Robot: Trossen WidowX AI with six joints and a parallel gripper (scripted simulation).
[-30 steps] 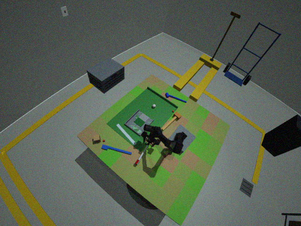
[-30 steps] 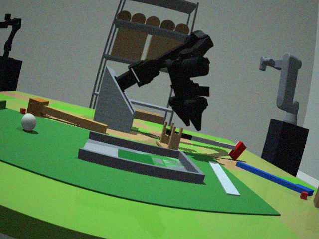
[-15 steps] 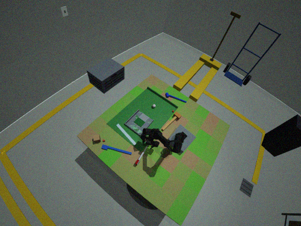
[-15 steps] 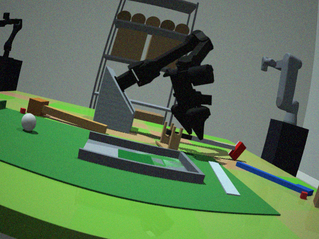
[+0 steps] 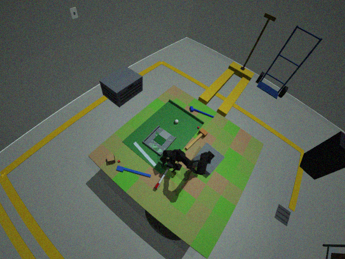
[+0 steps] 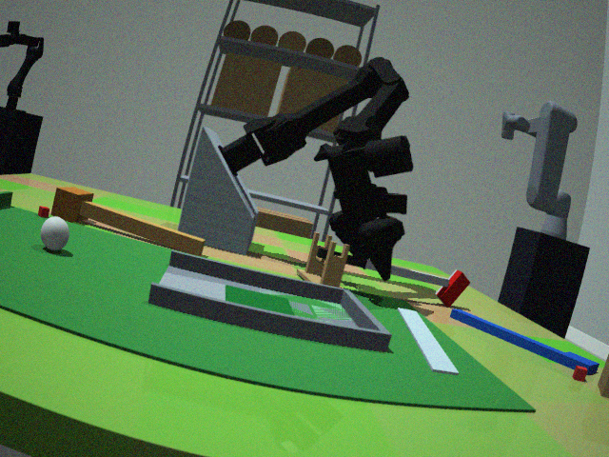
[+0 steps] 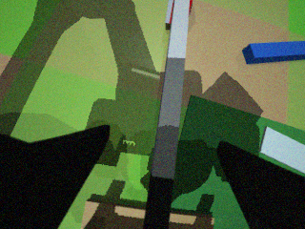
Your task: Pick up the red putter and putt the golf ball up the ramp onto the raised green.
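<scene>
Right now my gripper tip is 2 cm short of the wooden rack and 9 cm to the left of it. From my gripper tip the other things lie so: white strip 25 cm ahead, 4 cm to the left, 3 cm below; white golf ball 31 cm ahead, 44 cm to the right, 1 cm below; wooden block 40 cm ahead, 30 cm to the left.
</scene>
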